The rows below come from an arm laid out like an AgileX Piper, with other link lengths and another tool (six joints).
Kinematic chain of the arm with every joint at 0, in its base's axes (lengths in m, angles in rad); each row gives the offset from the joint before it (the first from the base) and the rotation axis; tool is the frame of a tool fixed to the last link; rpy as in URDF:
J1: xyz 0 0 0.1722 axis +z
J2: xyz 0 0 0 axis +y
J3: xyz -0.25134 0 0.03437 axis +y
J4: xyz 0.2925 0 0.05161 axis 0.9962 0 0.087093
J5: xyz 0 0 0 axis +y
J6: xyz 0.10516 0 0.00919 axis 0.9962 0 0.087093
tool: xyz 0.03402 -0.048 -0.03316 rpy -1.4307 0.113 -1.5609
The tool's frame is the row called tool.
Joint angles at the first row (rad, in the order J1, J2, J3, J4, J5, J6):
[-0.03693 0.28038 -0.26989 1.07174 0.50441 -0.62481]
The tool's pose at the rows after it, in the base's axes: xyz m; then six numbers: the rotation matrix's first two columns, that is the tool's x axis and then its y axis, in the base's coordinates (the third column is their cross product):
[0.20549 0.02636 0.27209 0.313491 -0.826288 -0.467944 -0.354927 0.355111 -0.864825]
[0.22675 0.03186 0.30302 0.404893 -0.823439 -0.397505 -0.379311 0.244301 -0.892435]
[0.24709 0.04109 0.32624 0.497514 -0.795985 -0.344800 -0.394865 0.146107 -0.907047]
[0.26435 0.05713 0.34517 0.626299 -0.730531 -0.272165 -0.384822 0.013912 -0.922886]
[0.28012 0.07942 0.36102 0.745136 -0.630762 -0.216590 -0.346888 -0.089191 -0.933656]
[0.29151 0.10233 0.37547 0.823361 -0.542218 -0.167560 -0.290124 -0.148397 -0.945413]
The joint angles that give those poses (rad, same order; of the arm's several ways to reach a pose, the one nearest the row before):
[-0.03692 0.45617 -0.41470 1.07176 0.58748 -0.73343]
[-0.03423 0.61059 -0.57547 1.07173 0.67937 -0.82770]
[-0.01786 0.74300 -0.71387 1.07174 0.76424 -0.90187]
[0.01545 0.85737 -0.83750 1.07401 0.87067 -1.00545]
[0.06463 0.96402 -0.94952 1.09367 0.96051 -1.10378]
[0.12549 1.04202 -1.03876 1.10830 0.99915 -1.17025]

